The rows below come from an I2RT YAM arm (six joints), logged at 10 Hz.
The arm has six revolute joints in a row. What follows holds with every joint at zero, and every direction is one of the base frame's.
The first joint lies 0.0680 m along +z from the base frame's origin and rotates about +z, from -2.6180 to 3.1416 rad.
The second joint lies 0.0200 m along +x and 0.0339 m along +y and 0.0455 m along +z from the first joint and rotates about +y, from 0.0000 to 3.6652 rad.
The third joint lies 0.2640 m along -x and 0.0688 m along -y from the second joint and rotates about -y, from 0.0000 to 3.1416 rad.
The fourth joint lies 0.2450 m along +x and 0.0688 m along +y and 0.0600 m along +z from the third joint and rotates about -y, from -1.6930 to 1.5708 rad.
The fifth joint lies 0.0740 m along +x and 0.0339 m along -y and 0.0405 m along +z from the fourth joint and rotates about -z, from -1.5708 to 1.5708 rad.
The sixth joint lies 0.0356 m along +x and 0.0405 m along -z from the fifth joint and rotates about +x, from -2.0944 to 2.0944 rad.
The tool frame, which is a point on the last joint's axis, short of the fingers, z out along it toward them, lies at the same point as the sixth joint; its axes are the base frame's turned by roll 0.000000, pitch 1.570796 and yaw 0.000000 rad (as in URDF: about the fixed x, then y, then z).
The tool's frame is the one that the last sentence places.
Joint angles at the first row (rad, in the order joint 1, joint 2, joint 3, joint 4, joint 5, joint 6):
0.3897, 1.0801, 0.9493, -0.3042, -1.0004, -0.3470
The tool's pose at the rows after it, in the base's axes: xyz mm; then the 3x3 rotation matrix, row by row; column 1 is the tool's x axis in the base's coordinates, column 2 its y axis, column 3 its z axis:
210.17 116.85 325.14; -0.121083 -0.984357 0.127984; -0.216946 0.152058 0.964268; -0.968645 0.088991 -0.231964
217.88 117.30 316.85; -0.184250 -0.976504 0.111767; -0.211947 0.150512 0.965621; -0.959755 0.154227 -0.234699
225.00 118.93 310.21; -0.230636 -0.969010 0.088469; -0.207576 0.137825 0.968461; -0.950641 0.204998 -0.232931
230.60 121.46 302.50; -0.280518 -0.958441 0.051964; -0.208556 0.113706 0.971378; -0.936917 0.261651 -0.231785
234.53 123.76 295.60; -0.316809 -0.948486 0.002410; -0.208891 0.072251 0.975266; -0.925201 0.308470 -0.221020
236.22 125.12 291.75; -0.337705 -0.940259 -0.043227; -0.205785 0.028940 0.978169; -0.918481 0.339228 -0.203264
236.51 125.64 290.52; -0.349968 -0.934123 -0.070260; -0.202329 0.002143 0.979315; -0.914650 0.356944 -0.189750
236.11 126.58 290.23; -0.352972 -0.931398 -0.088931; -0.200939 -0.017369 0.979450; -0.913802 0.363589 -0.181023
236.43 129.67 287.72; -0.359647 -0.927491 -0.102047; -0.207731 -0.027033 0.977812; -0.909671 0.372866 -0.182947
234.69 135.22 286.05; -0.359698 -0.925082 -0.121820; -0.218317 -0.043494 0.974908; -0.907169 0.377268 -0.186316
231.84 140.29 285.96; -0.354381 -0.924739 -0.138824; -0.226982 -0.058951 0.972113; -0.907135 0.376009 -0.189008
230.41 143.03 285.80; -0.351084 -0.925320 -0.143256; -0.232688 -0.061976 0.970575; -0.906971 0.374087 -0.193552
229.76 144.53 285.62; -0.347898 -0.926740 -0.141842; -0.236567 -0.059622 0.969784; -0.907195 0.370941 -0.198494
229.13 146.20 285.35; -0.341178 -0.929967 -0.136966; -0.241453 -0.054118 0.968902; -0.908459 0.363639 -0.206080
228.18 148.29 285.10; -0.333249 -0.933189 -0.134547; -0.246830 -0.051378 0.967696; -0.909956 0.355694 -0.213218
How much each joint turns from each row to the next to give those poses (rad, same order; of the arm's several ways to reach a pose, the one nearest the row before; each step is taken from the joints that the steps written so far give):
-0.0080, 0.0325, -0.0156, 0.0312, -0.0103, 0.0485
-0.0119, 0.0347, -0.0065, 0.0153, -0.0244, 0.0389
-0.0061, 0.0358, 0.0000, 0.0145, -0.0275, 0.0275
-0.0007, 0.0359, 0.0000, 0.0027, -0.0340, 0.0217
0.0000, 0.0317, 0.0000, -0.0012, -0.0488, 0.0084
0.0000, 0.0190, 0.0000, -0.0008, -0.0484, 0.0038
0.0000, 0.0073, 0.0000, 0.0001, -0.0302, 0.0061
0.0030, 0.0030, 0.0003, 0.0000, -0.0179, 0.0012
0.0103, 0.0103, 0.0000, 0.0000, -0.0015, 0.0000
0.0218, 0.0065, 0.0001, 0.0000, 0.0030, -0.0008
0.0217, 0.0000, 0.0000, -0.0001, 0.0050, -0.0004
0.0118, 0.0000, 0.0000, 0.0000, 0.0084, -0.0004
0.0065, 0.0000, 0.0000, 0.0001, 0.0091, -0.0015
0.0073, 0.0000, 0.0000, 0.0000, 0.0142, -0.0049
0.0091, 0.0000, 0.0000, -0.0001, 0.0133, -0.0058

